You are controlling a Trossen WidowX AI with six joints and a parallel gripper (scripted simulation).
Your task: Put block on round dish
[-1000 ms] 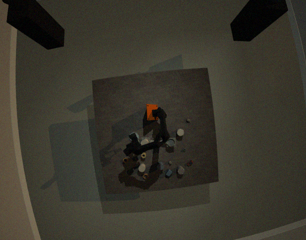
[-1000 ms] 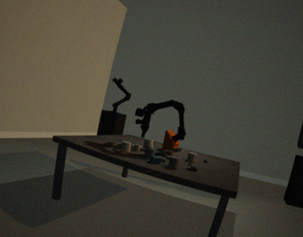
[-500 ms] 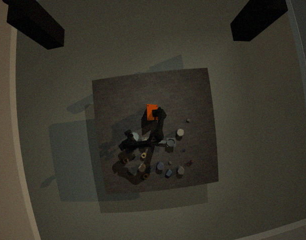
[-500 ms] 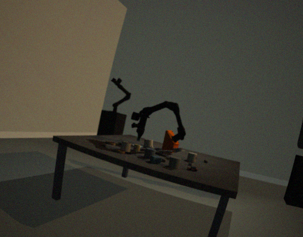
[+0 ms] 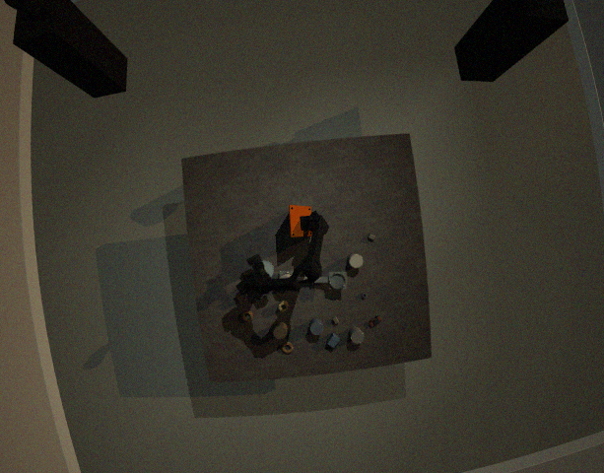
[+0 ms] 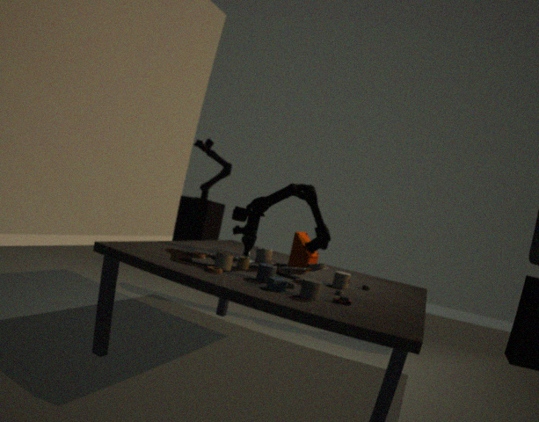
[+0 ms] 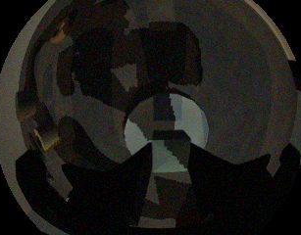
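The round pale-blue dish is 2 cm below my gripper tip. Round my gripper tip: bluish block (1 cm above); then blue cylinder (31 cm ahead, 24 cm to the left, 1 cm above); then balance (7 cm ahead, 25 cm to the left).
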